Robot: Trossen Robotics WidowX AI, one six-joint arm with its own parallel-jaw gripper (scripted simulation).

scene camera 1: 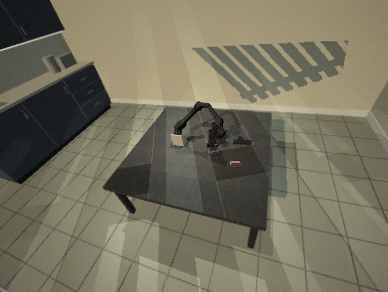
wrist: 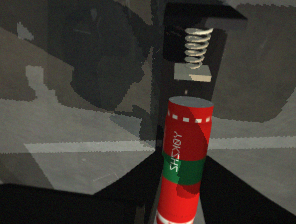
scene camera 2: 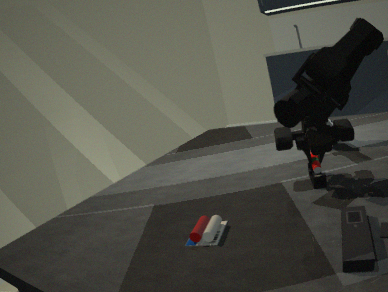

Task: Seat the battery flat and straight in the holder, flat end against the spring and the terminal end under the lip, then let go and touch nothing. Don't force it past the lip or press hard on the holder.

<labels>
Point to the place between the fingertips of my gripper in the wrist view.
180,160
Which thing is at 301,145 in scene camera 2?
My gripper.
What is my gripper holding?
A battery.
</labels>
